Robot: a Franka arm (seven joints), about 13 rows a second.
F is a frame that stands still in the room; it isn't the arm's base.
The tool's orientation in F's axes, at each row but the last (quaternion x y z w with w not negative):
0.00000 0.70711 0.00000 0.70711
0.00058 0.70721 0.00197 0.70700
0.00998 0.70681 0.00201 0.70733
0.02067 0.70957 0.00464 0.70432
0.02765 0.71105 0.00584 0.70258
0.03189 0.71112 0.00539 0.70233
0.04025 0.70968 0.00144 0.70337
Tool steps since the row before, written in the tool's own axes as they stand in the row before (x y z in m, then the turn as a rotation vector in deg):
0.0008 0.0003 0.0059 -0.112 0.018 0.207
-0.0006 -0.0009 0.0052 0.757 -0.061 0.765
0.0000 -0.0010 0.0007 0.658 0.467 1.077
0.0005 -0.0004 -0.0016 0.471 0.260 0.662
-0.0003 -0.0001 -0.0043 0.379 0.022 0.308
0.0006 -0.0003 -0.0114 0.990 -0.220 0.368
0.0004 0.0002 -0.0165 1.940 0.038 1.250
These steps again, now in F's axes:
0.0059 0.0003 -0.0008 0.207 0.018 0.112
0.0052 -0.0009 0.0006 0.765 -0.057 -0.757
0.0007 -0.0010 0.0000 1.083 0.466 -0.649
-0.0016 -0.0003 -0.0005 0.664 0.262 -0.467
-0.0043 0.0000 0.0003 0.304 0.031 -0.381
-0.0114 0.0002 -0.0005 0.348 -0.181 -1.005
-0.0165 0.0011 -0.0002 1.236 0.084 -1.947

